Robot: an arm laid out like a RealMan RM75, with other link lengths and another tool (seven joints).
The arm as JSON. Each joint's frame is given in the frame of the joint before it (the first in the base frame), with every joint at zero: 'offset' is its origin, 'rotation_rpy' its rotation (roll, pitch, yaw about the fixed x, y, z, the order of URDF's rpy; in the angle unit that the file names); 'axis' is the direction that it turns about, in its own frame. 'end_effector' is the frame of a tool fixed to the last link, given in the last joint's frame.
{
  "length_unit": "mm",
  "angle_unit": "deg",
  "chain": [
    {
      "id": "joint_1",
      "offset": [
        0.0,
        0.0,
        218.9
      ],
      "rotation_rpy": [
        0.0,
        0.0,
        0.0
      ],
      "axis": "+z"
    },
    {
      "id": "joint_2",
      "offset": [
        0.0,
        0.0,
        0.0
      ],
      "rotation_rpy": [
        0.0,
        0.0,
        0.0
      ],
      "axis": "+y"
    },
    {
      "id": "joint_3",
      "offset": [
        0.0,
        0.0,
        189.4
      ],
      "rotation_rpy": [
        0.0,
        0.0,
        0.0
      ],
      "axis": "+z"
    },
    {
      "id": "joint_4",
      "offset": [
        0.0,
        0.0,
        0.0
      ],
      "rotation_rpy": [
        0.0,
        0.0,
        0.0
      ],
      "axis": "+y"
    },
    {
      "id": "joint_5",
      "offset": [
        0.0,
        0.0,
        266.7
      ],
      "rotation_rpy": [
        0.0,
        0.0,
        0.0
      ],
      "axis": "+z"
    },
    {
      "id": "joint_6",
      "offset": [
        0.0,
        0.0,
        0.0
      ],
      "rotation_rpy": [
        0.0,
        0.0,
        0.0
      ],
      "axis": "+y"
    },
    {
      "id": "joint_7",
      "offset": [
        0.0,
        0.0,
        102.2
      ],
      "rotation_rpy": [
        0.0,
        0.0,
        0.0
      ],
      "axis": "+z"
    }
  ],
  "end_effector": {
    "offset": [
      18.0,
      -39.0,
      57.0
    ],
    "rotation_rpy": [
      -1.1,
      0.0,
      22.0
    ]
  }
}
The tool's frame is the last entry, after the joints.
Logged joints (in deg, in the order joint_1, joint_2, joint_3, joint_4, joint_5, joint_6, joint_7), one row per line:
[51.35, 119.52, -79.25, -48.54, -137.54, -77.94, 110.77]
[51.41, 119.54, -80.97, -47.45, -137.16, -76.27, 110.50]
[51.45, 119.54, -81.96, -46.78, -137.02, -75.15, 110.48]
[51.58, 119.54, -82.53, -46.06, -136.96, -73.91, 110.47]
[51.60, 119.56, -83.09, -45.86, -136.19, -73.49, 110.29]
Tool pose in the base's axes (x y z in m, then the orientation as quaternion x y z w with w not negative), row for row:
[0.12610, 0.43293, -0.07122, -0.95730, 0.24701, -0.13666, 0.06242]
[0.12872, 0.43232, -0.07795, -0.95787, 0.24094, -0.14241, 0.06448]
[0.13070, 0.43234, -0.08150, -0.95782, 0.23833, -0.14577, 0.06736]
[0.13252, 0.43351, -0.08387, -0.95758, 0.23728, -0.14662, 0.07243]
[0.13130, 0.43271, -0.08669, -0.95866, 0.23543, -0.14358, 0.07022]
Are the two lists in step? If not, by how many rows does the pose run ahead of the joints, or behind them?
They are in step.
